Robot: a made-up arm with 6 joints.
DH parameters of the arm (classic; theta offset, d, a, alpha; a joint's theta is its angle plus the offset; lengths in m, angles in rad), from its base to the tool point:
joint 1: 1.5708 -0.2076 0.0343 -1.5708
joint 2: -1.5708 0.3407 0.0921 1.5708
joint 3: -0.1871 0 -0.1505 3.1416
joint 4: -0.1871 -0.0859 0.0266 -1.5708
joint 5: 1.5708 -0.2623 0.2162 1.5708
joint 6: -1.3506 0 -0.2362 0
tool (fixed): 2.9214 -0.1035 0 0
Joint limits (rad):
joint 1: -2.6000..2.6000
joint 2: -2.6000..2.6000
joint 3: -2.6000..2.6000
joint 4: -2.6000..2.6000
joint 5: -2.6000..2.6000
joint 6: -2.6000..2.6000
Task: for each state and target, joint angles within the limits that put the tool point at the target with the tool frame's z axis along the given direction. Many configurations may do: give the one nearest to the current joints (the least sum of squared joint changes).
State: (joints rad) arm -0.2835 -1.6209 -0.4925 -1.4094 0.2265 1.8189
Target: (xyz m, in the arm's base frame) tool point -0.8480 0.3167 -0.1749 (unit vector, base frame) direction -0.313 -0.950 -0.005
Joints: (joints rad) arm -0.4335 -0.8707 -1.4982 -1.3474 0.6995 2.0061
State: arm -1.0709 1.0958 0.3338 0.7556 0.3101 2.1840
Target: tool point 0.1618 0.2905 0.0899 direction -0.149 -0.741 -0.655
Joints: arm -1.3383 0.9655 -0.7120 1.6030 -0.3671 1.8969
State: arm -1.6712 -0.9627 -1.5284 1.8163 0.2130 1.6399
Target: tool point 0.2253 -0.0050 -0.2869 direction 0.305 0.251 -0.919
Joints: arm -2.3507 -1.1414 -1.3438 2.5508 0.9588 2.0111
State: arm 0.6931 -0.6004 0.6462 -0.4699 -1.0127 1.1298
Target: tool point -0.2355 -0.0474 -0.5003 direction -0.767 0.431 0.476
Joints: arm 0.2955 -0.5371 0.7690 -0.6650 -0.9099 1.1170
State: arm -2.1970 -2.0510 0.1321 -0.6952 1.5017 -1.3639
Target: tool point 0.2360 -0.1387 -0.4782 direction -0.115 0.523 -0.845
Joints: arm -1.8175 -1.3306 0.3103 -1.1950 1.0702 -1.5345
